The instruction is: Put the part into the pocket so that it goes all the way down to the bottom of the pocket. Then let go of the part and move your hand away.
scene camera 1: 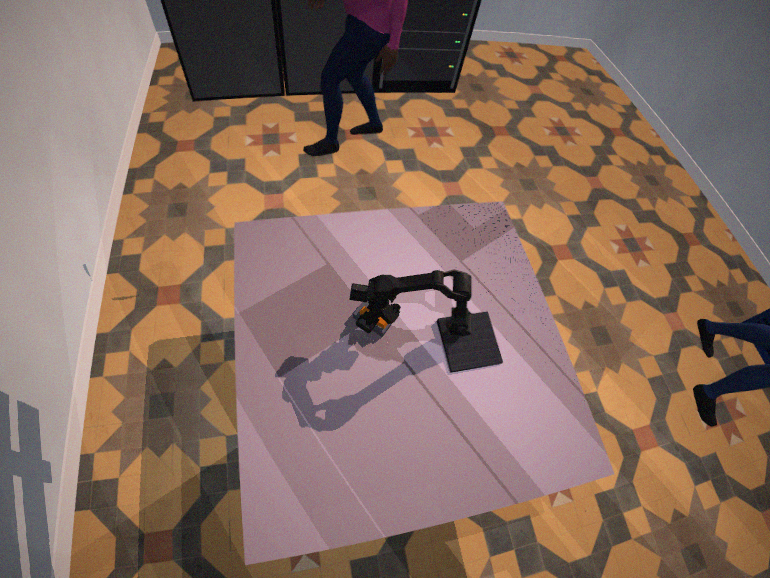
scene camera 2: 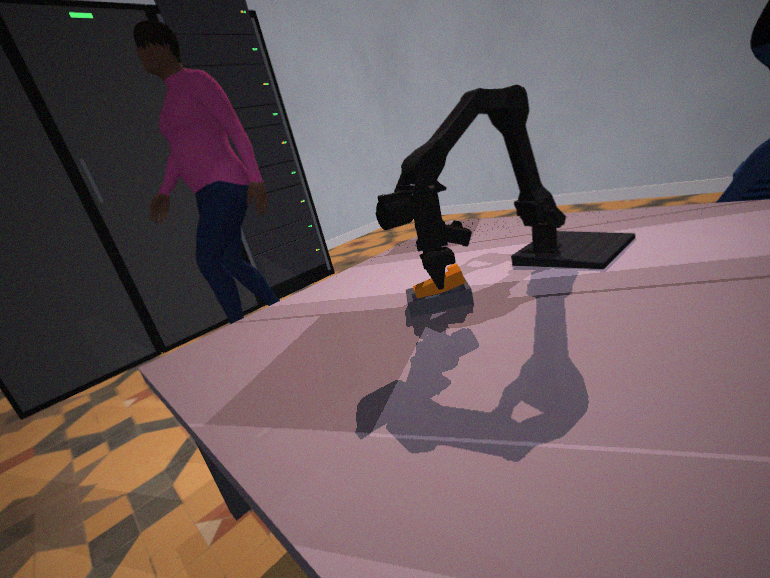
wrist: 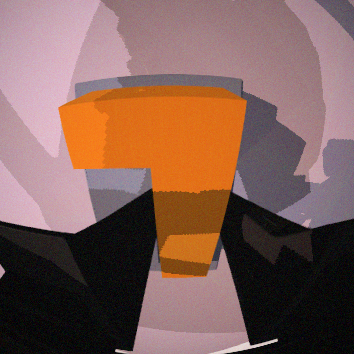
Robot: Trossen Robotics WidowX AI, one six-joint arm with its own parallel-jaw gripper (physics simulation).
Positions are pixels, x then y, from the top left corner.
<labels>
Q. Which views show my gripper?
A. Scene camera 1, scene camera 2 and the wrist view: all of them.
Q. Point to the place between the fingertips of my gripper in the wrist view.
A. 186,195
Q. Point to a grey pocket block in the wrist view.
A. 109,189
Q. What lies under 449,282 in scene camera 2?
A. An orange L-shaped block.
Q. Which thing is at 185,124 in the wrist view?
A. An orange L-shaped block.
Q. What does my gripper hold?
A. An orange L-shaped block.
</labels>
